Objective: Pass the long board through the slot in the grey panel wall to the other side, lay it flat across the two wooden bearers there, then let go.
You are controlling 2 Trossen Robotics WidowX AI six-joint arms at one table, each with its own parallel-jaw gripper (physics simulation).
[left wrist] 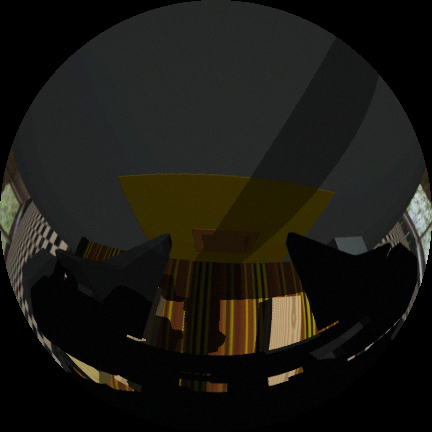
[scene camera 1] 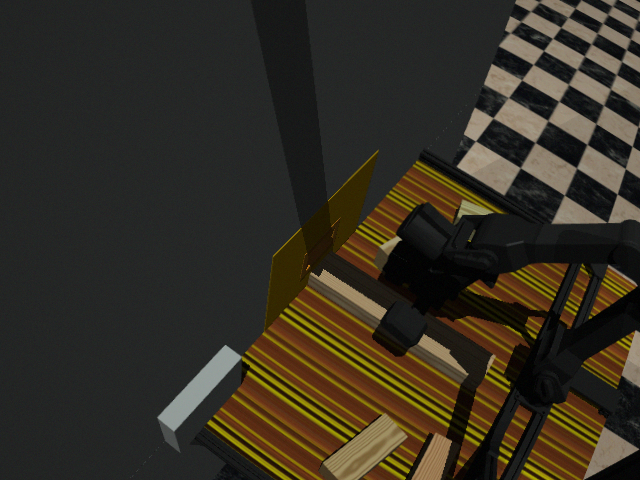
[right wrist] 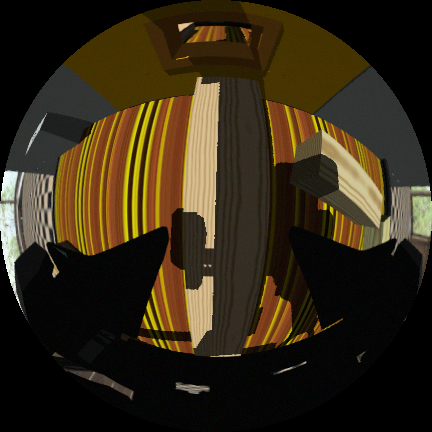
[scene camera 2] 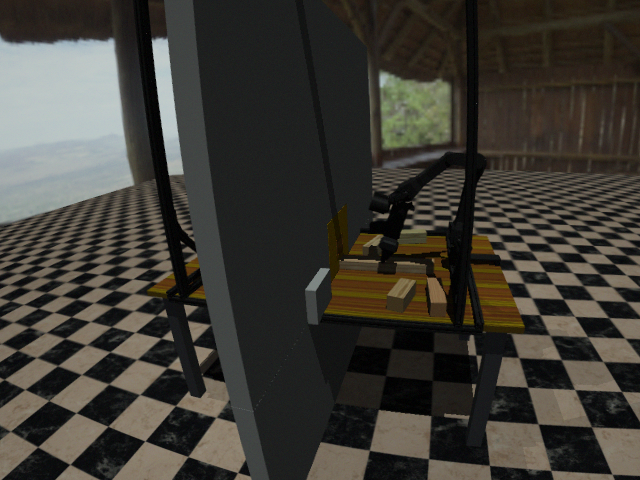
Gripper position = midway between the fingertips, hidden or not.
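Note:
Left gripper (left wrist: 230, 239) open, holding nothing.
Right gripper (scene camera 1: 399, 308), (right wrist: 230, 232), (scene camera 2: 383, 257) open, holding nothing. Slot (right wrist: 165, 37) in sight.

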